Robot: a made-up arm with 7 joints. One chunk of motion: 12 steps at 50 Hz.
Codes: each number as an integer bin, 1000 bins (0 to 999) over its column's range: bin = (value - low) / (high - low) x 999, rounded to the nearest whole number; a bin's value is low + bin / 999 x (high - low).
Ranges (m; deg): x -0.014..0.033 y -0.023..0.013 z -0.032..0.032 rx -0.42..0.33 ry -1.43..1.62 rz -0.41..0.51
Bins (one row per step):
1: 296 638 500 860 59 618
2: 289 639 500 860 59 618
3: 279 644 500 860 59 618
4: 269 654 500 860 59 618
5: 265 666 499 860 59 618
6: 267 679 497 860 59 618
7: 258 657 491 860 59 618
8: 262 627 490 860 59 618
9: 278 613 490 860 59 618
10: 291 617 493 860 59 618
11: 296 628 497 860 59 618
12: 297 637 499 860 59 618
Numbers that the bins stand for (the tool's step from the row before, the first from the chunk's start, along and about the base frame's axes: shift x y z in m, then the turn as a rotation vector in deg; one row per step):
1: -0.00007 -0.00001 0.00003 0.226 -1.250 0.159
2: -0.00040 0.00003 0.00003 0.226 -1.250 0.159
3: -0.00087 0.00021 0.00003 0.226 -1.250 0.159
4: -0.00134 0.00057 0.00003 0.226 -1.250 0.159
5: -0.00153 0.00100 -0.00003 0.226 -1.250 0.159
6: -0.00144 0.00147 -0.00016 0.226 -1.250 0.159
7: -0.00186 0.00068 -0.00054 0.226 -1.250 0.159
8: -0.00167 -0.00041 -0.00061 0.226 -1.250 0.159
9: -0.00092 -0.00091 -0.00061 0.226 -1.250 0.159
10: -0.00031 -0.00077 -0.00042 0.226 -1.250 0.159
11: -0.00007 -0.00037 -0.00016 0.226 -1.250 0.159
12: -0.00003 -0.00005 -0.00003 0.226 -1.250 0.159

